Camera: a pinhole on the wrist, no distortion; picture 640 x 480 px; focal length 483.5 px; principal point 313.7 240.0 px. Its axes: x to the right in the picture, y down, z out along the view. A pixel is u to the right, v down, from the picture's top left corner.
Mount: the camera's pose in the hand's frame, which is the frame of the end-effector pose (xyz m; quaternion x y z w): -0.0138 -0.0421 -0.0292 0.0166 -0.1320 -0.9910 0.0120
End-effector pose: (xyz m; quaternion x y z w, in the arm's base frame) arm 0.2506 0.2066 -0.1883 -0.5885 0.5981 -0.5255 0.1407
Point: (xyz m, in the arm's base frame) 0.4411 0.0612 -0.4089
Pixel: 311.7 168.3
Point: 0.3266 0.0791 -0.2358
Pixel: 74.0 182.6
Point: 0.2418 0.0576 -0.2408
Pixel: outside the picture
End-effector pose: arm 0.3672 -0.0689 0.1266 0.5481 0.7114 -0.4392 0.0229
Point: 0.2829 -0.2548 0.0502
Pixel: 411.3 329.3
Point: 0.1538 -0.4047 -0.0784
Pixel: 353.6 381.0
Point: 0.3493 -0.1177 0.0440
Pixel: 198.6 88.5
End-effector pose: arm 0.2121 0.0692 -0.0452 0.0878 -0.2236 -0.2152 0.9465
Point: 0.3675 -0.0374 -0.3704
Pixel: behind the camera
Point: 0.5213 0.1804 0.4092
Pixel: outside the picture
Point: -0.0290 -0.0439 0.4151
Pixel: 256.0 398.0
